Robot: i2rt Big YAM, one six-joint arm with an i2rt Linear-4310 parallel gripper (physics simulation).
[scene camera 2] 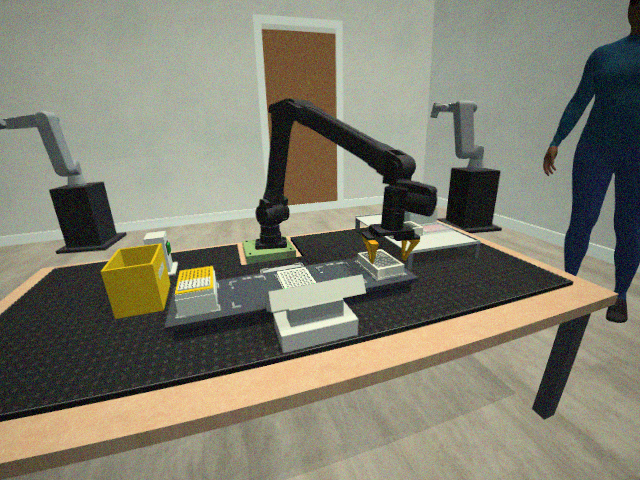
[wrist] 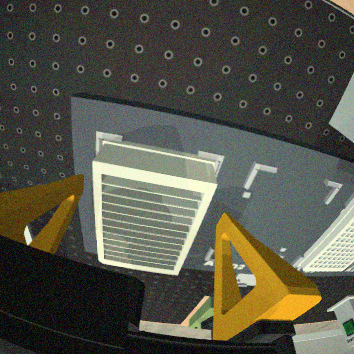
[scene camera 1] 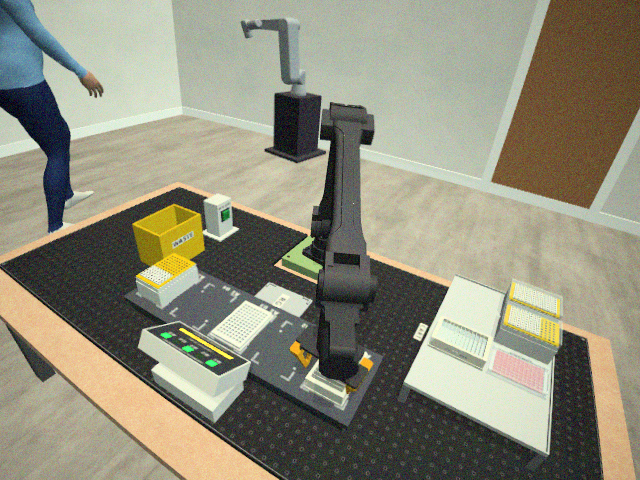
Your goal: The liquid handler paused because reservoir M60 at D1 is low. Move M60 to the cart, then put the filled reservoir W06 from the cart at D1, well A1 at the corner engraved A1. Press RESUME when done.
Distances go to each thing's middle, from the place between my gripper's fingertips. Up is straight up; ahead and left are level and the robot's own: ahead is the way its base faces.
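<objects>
Taking the RG plate [scene camera 1: 289, 301] as the reference, my gripper is 280 mm to the left of it, 160 mm past it and 80 mm above it. Measured from my hand, the yellow bin [scene camera 2: 136, 279] is 680 mm to the right, 80 mm behind and 20 mm below. The cart shelf [scene camera 1: 515, 411] is 230 mm to the left of my hand, 350 mm behind it and 30 mm below it, while the pink plate [scene camera 1: 523, 373] is 300 mm to the left of my hand, 310 mm behind it and 20 mm below it.
</objects>
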